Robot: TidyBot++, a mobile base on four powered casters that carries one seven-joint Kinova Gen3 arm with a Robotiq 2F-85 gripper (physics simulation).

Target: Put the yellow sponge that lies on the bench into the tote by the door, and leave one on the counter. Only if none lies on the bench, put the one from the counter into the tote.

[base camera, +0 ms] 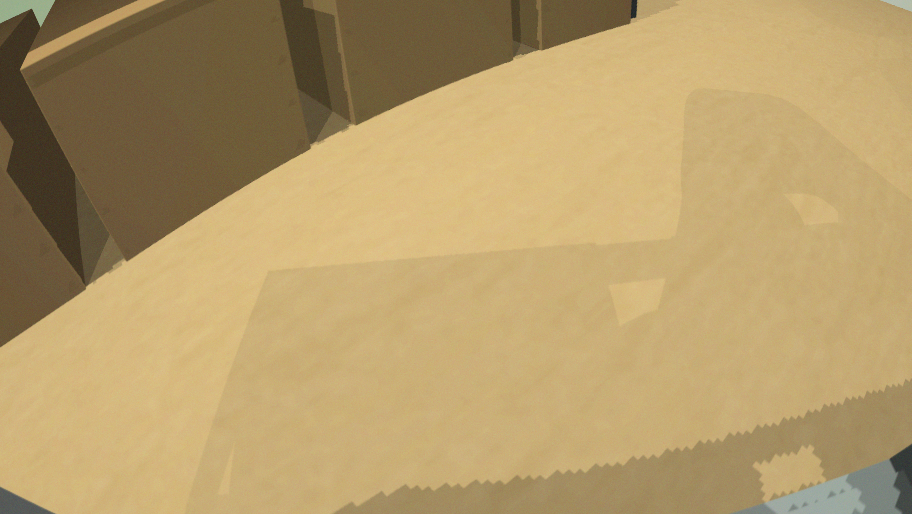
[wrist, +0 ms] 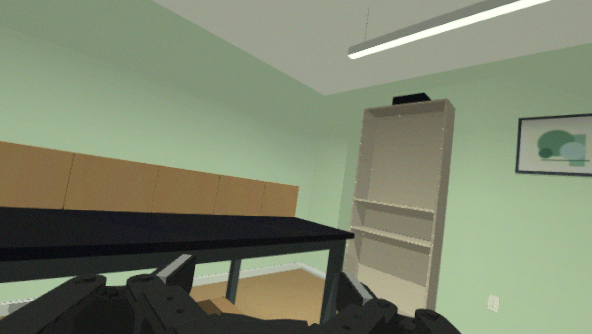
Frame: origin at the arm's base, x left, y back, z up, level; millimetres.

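Seen in the pictures: gripper, fingertip midpoint: point(wrist: 267, 280).
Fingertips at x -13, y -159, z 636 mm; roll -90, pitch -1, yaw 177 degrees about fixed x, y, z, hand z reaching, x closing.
A point is followed by its place in that frame.
My gripper point(wrist: 267, 280) {x -13, y -159, z 636 mm} is open in the wrist view, with its two fingers apart at the bottom edge and no object between them. Beyond it, at the left, stands a long bench-like table point(wrist: 150, 227) {x 295, y -767, z 518 mm} with a black top and dark legs. Its top is seen at a very shallow angle, and no sponge can be made out on it. The gripper does not show in the base camera view. No yellow sponge, tote or door shows in either view.
Brown box-like units point(base camera: 191, 127) {x 298, y -581, z -283 mm} stand in a row along the floor point(base camera: 447, 159) {x 15, y -604, z -396 mm} at upper left. Wooden panels point(wrist: 110, 185) {x 506, y -916, z 605 mm} rise behind the black top. A tall beige shelf unit point(wrist: 442, 200) {x -1546, y -1972, z 755 mm} stands near the corner, right of the table. A brown object point(wrist: 220, 304) {x 149, y -1690, z -126 mm} lies low beyond the fingers.
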